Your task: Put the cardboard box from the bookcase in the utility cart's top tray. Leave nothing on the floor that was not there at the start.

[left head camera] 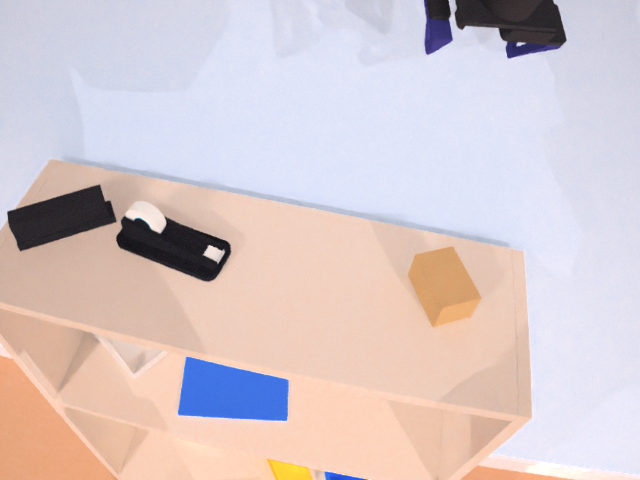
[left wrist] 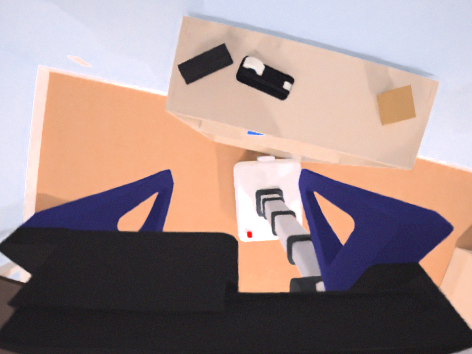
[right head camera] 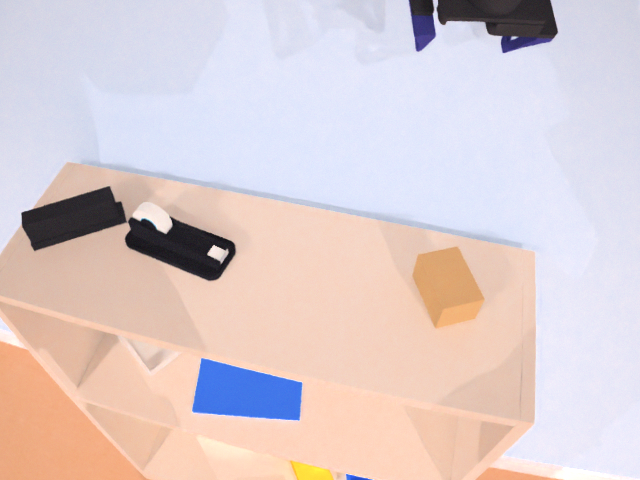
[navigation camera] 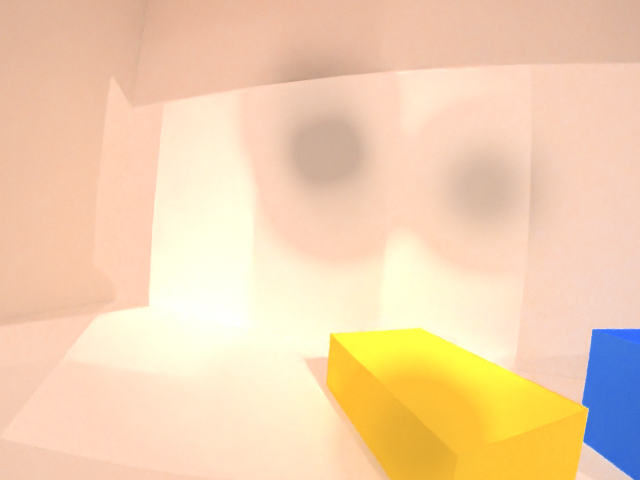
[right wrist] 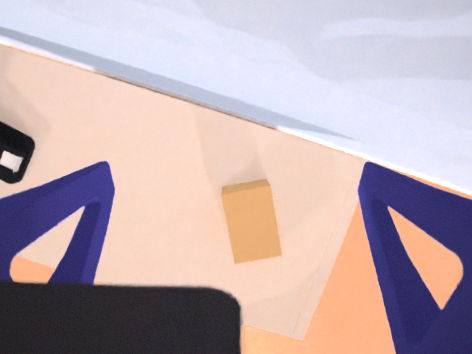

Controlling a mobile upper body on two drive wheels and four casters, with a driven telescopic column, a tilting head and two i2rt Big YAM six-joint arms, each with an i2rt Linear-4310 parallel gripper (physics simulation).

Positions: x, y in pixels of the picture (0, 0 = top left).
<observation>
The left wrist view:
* left gripper: 235, 176
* brown cardboard box: 395, 105
</observation>
